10 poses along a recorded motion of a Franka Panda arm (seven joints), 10 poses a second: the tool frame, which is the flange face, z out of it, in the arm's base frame.
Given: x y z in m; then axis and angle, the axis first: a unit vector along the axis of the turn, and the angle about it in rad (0 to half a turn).
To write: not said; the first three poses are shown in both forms.
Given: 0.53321 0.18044 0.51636 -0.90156 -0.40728 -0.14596 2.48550
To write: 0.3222 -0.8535 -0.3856 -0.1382 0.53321 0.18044 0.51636
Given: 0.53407 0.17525 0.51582 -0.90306 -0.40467 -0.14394 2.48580
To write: 0.3221 -0.8549 -0.3831 -0.1363 0.53407 0.17525 0.51582
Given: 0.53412 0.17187 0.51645 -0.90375 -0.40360 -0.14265 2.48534
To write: 0.3223 -0.8555 -0.3821 -0.1350 0.53412 0.17187 0.51645
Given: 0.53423 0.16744 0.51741 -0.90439 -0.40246 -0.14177 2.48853
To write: 0.3208 -0.8566 -0.3812 -0.1343 0.53423 0.16744 0.51741
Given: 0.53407 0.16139 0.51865 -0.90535 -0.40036 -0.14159 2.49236
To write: 0.3189 -0.8581 -0.3795 -0.1342 0.53407 0.16139 0.51865
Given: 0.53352 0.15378 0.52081 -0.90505 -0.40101 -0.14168 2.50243
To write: 0.3142 -0.8592 -0.3807 -0.1345 0.53352 0.15378 0.52081
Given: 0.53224 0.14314 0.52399 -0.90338 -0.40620 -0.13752 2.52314
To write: 0.3043 -0.8605 -0.3869 -0.1310 0.53224 0.14314 0.52399
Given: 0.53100 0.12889 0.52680 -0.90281 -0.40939 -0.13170 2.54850
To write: 0.2922 -0.8634 -0.3915 -0.1260 0.53100 0.12889 0.52680
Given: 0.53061 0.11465 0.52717 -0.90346 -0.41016 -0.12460 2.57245
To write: 0.2807 -0.8671 -0.3937 -0.1196 0.53061 0.11465 0.52717
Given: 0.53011 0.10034 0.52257 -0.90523 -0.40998 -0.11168 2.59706
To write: 0.2689 -0.8719 -0.3949 -0.1076 0.53011 0.10034 0.52257
